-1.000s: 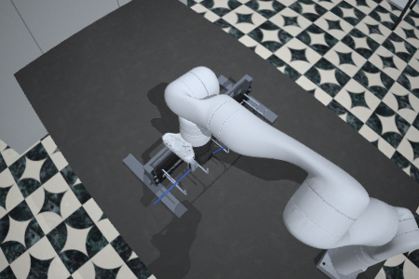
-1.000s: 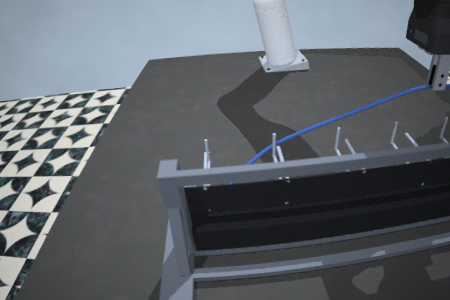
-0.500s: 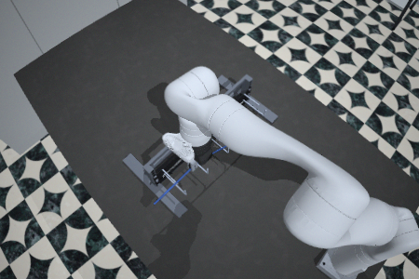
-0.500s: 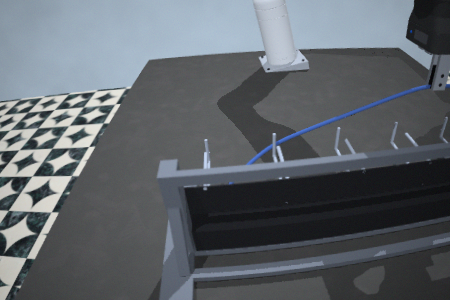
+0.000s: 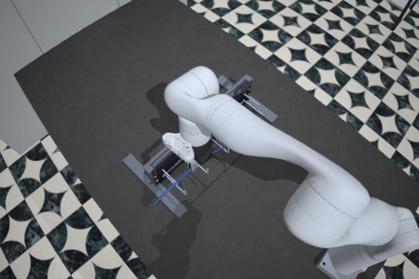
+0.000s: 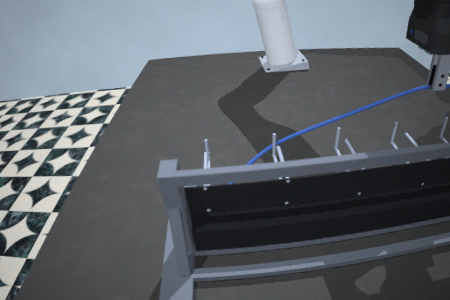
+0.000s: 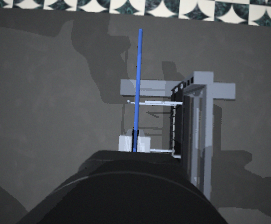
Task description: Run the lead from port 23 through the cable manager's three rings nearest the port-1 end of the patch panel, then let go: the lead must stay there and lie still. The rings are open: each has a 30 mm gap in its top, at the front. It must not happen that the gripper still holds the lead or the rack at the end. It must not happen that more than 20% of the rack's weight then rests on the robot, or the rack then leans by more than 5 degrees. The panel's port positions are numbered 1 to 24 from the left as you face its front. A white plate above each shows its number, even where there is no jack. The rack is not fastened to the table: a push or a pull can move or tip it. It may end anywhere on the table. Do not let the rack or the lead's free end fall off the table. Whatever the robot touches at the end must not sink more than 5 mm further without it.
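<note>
Now: the free end of lead 15 cm to the left of my hand, 2 cm below it and 2 cm behind it. Also, from my hand: grey rack: 13 cm to the right, 12 cm ahead, 11 cm below.
</note>
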